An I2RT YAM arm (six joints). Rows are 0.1 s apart.
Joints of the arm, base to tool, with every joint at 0 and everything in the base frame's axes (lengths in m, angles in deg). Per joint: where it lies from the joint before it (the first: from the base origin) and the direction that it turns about. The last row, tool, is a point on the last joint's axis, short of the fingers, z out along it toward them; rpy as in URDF.
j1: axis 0 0 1 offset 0 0 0.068
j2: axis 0 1 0 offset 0.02 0.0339 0.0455
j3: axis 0 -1 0 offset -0.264 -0.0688 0
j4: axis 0 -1 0 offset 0.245 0.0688 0.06
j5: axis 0 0 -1 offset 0.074 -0.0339 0.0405
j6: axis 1 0 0 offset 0.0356 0 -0.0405
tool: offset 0 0 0 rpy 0 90 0
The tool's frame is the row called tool.
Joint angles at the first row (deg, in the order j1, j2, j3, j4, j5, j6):
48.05 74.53 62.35 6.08 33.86 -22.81
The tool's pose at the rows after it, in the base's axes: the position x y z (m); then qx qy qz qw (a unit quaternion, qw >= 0):
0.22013 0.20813 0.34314 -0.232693 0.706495 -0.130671 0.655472
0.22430 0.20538 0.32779 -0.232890 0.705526 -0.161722 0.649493
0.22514 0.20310 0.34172 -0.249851 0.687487 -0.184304 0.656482
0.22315 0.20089 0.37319 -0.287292 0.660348 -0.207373 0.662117
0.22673 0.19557 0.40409 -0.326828 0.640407 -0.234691 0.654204
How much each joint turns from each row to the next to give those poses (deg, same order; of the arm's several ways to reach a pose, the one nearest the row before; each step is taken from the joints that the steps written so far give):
-0.27 0.09 -3.93 2.06 6.68 -1.44
-0.77 0.70 -2.99 3.66 1.90 -2.51
-0.44 -0.55 1.71 0.40 -0.29 -5.25
-0.18 -0.98 5.42 -3.76 -1.92 -7.09
-1.45 0.30 7.14 -6.50 -2.62 -6.18

